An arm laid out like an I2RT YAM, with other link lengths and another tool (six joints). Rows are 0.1 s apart.
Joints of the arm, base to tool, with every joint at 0 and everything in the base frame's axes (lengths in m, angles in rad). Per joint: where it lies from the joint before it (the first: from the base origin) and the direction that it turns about. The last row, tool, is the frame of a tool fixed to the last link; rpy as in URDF.
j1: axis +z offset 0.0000 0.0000 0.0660
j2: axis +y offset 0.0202 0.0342 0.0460
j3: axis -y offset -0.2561 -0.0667 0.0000
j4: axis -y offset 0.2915 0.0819 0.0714
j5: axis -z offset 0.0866 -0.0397 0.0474
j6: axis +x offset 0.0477 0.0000 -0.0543
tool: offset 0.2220 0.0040 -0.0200 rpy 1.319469 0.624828 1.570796
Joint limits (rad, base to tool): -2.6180..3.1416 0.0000..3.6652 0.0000..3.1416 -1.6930..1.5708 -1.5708..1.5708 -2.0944..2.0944
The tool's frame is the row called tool.
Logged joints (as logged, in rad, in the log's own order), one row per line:
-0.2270 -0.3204 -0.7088 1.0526 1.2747 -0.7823
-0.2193 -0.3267 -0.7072 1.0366 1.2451 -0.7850
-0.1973 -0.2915 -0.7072 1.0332 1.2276 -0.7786
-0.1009 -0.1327 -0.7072 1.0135 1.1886 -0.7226
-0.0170 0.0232 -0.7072 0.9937 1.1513 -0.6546
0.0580 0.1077 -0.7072 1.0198 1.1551 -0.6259
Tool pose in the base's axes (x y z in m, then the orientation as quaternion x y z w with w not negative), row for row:
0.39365 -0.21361 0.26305 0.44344 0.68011 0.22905 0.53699
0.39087 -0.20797 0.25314 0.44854 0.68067 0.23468 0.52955
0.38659 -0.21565 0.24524 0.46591 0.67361 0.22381 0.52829
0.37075 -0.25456 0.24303 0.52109 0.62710 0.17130 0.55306
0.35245 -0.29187 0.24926 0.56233 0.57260 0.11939 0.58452
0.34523 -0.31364 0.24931 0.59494 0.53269 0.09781 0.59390
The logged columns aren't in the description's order. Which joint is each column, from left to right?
Columns, left to right: j6, j5, j1, j2, j3, j4.
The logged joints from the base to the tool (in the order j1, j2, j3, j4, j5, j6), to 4 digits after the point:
-0.7088 1.0526 1.2747 -0.7823 -0.3204 -0.2270
-0.7072 1.0366 1.2451 -0.7850 -0.3267 -0.2193
-0.7072 1.0332 1.2276 -0.7786 -0.2915 -0.1973
-0.7072 1.0135 1.1886 -0.7226 -0.1327 -0.1009
-0.7072 0.9937 1.1513 -0.6546 0.0232 -0.0170
-0.7072 1.0198 1.1551 -0.6259 0.1077 0.0580

